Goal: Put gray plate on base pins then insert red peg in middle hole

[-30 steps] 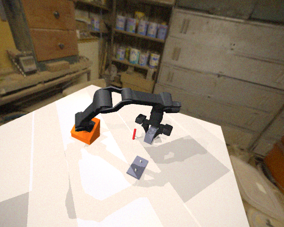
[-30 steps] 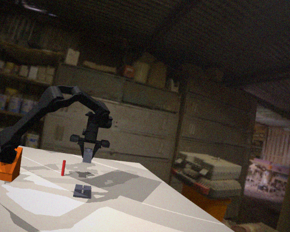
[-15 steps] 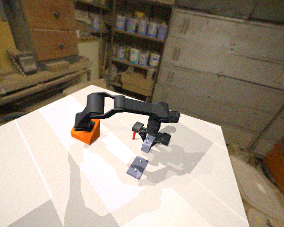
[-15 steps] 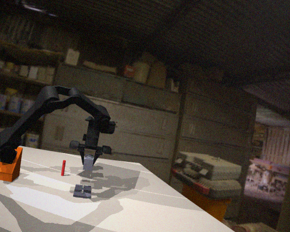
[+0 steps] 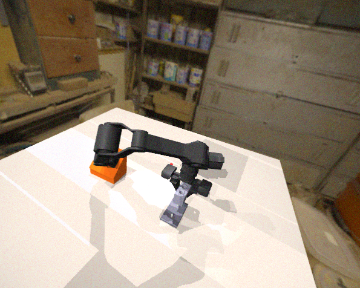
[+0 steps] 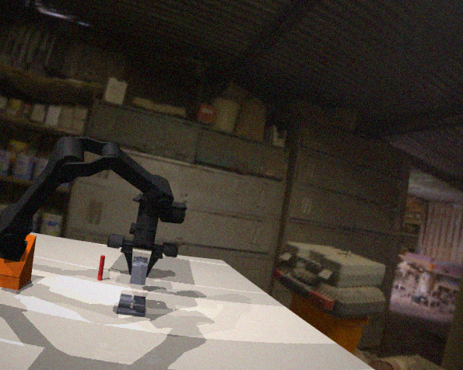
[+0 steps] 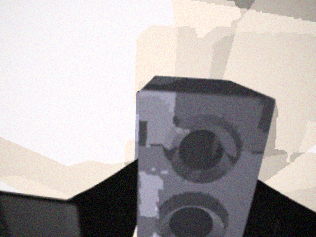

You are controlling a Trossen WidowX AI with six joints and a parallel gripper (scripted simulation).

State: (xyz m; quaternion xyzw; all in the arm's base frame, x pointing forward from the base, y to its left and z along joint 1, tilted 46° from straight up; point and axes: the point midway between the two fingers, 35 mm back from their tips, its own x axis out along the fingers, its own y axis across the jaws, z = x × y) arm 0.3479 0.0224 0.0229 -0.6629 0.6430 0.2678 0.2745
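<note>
Right now the base is 70 mm below my gripper tip, 30 mm to the right of it and 10 mm behind it. Also, from my gripper tip: gray plate (30 mm above); red peg (140 mm to the left, 120 mm behind, 40 mm below).
</note>
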